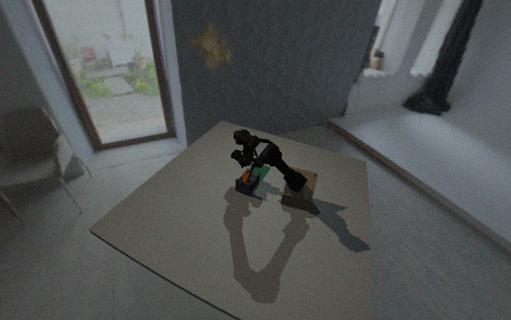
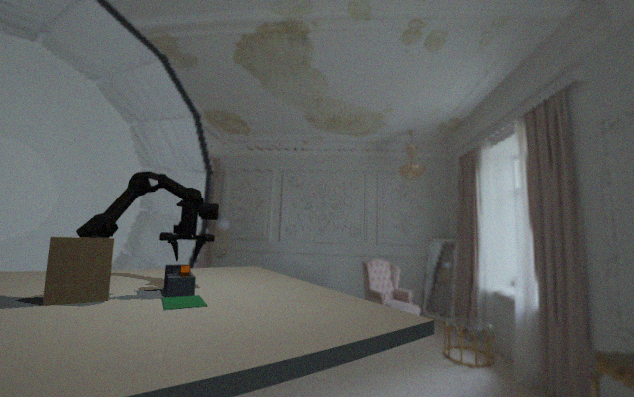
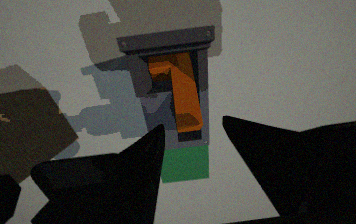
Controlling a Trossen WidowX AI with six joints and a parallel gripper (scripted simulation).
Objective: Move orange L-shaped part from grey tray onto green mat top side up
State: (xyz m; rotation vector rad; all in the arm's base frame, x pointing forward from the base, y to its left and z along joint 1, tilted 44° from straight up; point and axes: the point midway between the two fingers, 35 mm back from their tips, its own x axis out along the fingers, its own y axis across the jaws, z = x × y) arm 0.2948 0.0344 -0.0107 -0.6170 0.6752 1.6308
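Right now my gripper tip is 20 mm past the orange L-shaped part, 30 mm to the right of it and 70 mm above it. Round my gripper tip: green mat 10 mm behind, 150 mm to the right, 130 mm below.
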